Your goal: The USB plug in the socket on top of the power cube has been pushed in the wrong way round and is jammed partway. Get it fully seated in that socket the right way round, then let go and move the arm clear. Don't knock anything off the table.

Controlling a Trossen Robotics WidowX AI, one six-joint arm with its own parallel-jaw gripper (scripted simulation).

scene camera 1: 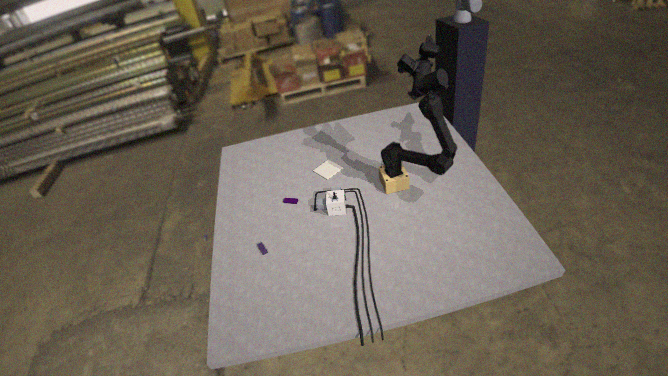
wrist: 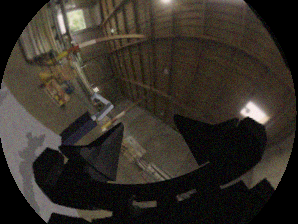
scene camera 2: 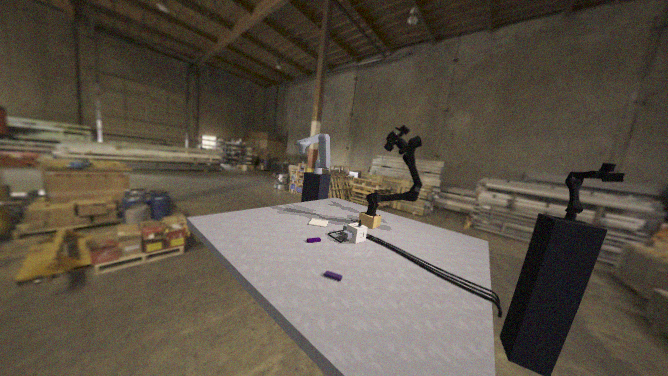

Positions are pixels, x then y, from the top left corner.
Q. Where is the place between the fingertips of my gripper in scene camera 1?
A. At 426, 41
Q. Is my gripper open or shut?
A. Open.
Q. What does my gripper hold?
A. Nothing.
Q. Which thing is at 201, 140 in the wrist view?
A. My gripper.
